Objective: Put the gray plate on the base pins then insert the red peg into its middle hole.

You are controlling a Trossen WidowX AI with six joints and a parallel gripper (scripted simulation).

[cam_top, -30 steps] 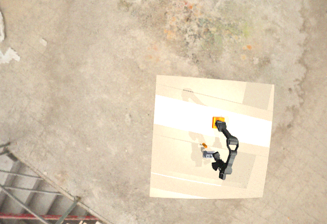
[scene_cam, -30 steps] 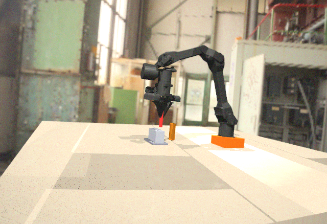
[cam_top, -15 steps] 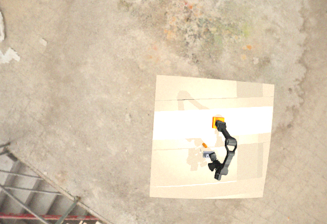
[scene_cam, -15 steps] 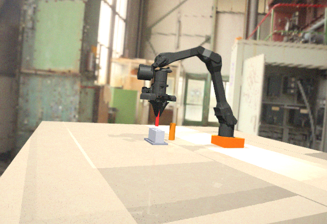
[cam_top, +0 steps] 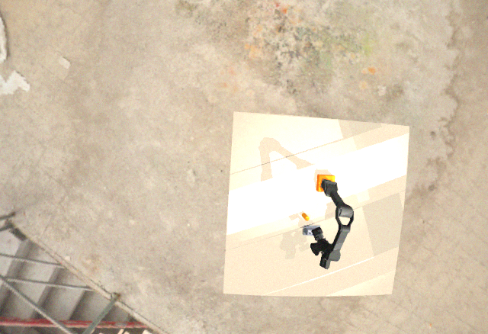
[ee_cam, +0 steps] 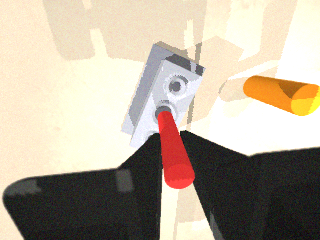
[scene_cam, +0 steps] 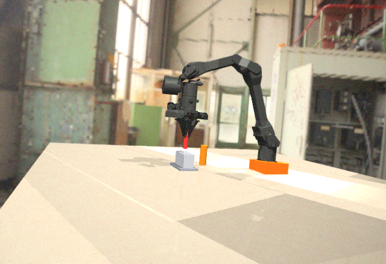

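My gripper tip is now 7 cm above the gray plate. Also, from my gripper tip: orange cylinder: 9 cm behind, 8 cm to the right, 7 cm below; red peg: right at my gripper tip.
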